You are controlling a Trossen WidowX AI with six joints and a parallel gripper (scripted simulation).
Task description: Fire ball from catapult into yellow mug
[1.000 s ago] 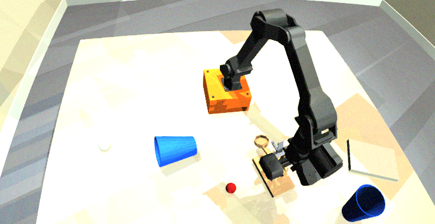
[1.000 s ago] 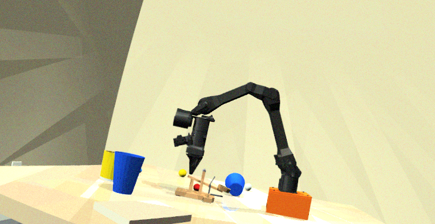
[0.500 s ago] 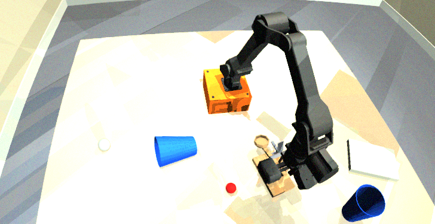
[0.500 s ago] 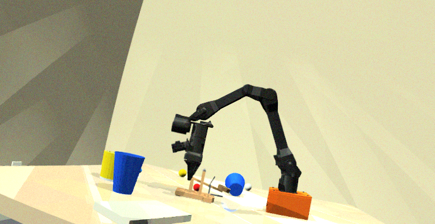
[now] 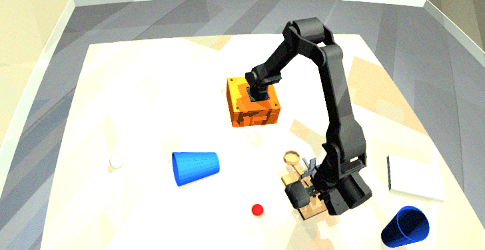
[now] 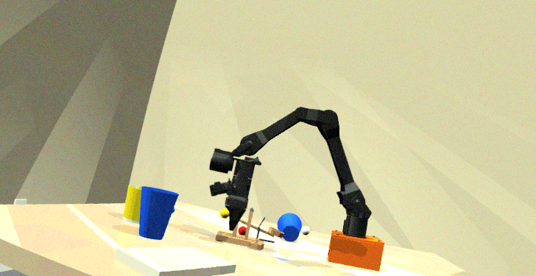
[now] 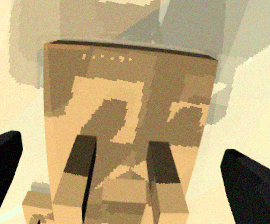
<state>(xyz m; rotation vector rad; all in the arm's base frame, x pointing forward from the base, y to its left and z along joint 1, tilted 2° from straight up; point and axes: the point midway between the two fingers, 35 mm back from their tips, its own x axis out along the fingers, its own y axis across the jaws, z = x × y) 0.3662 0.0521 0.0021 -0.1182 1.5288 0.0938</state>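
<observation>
The red ball is 1 cm behind my gripper tip, 15 cm to the right of it and 2 cm below it. From my gripper tip the other things lie so: flat white slab: 3 cm ahead, 39 cm to the left, 3 cm below; yellow mug: 28 cm ahead, 5 cm to the left, 1 cm below; wooden catapult: 7 cm behind, 1 cm above.
</observation>
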